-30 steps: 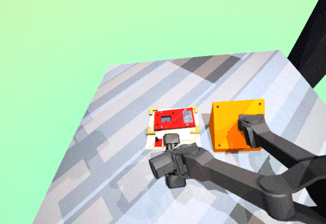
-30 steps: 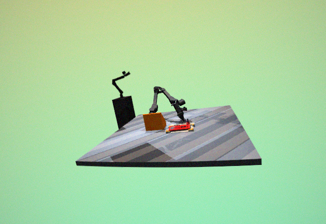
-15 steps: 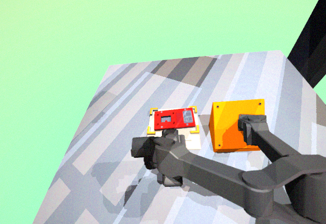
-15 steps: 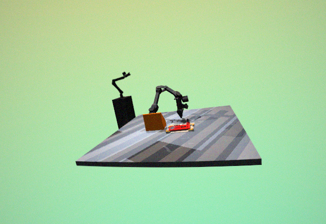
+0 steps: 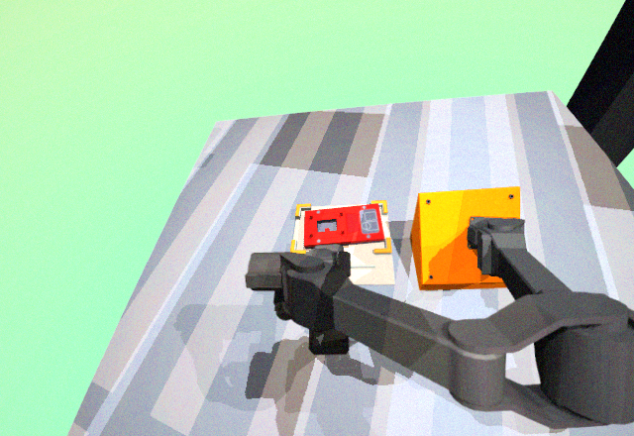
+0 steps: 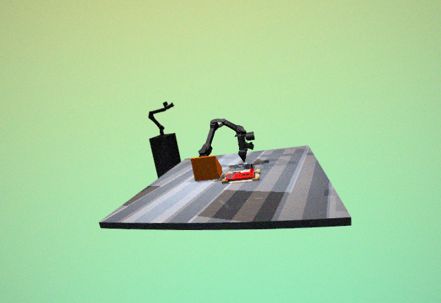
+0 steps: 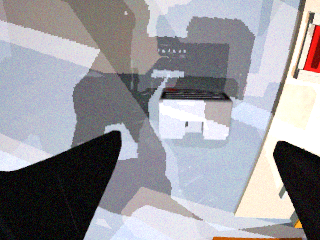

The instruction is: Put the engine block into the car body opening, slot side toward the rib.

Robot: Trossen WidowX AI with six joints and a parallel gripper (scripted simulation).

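Right now my gripper tip is 40 mm above the grey engine block.
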